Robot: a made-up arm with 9 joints.
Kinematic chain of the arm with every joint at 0, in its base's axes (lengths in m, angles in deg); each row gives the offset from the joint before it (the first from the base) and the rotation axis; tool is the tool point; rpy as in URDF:
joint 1: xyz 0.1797 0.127 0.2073 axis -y
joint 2: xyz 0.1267 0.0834 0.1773 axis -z
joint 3: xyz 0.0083 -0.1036 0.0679 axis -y
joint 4: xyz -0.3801 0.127 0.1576 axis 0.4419 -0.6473 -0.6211
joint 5: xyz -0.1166 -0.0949 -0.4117 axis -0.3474 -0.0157 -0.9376
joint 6: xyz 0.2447 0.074 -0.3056 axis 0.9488 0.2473 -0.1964
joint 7: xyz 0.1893 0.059 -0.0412 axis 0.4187 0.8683 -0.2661
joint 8: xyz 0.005 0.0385 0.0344 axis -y
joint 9: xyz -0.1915 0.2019 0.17 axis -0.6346 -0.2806 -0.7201
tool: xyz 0.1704 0.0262 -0.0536 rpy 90 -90 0
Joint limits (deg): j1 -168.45..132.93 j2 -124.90..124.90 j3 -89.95..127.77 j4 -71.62..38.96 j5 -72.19..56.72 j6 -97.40..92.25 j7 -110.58..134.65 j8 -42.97..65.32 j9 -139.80..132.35
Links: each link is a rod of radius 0.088 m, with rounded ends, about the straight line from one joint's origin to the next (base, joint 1, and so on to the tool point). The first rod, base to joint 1, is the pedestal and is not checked.
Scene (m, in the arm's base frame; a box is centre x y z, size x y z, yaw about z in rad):
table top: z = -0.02
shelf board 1: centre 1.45 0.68 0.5 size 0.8 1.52 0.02 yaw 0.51
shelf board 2: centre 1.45 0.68 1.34 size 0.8 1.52 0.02 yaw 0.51
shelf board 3: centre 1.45 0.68 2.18 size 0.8 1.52 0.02 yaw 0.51
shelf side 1: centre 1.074 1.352 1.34 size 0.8 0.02 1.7 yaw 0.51
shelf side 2: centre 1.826 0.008 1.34 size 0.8 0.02 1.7 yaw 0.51
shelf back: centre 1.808 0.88 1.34 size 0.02 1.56 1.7 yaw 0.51
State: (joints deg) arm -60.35 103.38 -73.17 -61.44 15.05 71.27 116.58 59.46 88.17
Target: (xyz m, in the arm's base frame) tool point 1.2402 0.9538 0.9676
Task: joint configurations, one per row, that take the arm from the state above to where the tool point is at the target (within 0.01 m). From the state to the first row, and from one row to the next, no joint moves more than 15 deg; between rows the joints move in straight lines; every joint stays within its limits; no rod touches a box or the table.
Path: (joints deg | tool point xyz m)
1: -63.35 89.34 -78.76 -64.83 2.31 74.24 113.19 55.73 94.08 | 0.3743 0.9095 0.6820
2: -66.34 75.30 -84.36 -68.23 -10.43 77.20 109.79 52.01 99.98 | 0.5263 0.8240 0.8413
3: -69.34 61.26 -89.95 -71.62 -23.17 80.17 106.40 48.28 105.89 | 0.7302 0.6685 0.9676
4: -64.30 73.59 -89.89 -71.62 -27.07 83.19 113.46 41.65 106.22 | 0.8137 0.8417 0.9661
5: -59.26 85.91 -89.83 -71.62 -30.96 86.21 120.53 35.02 106.56 | 0.9412 0.9569 0.9465
6: -54.22 98.24 -89.77 -71.62 -34.86 89.23 127.59 28.39 106.90 | 1.0940 0.9951 0.9383
7: -49.18 110.56 -89.70 -71.62 -38.75 92.25 134.65 21.76 107.24 | 1.2402 0.9539 0.9675

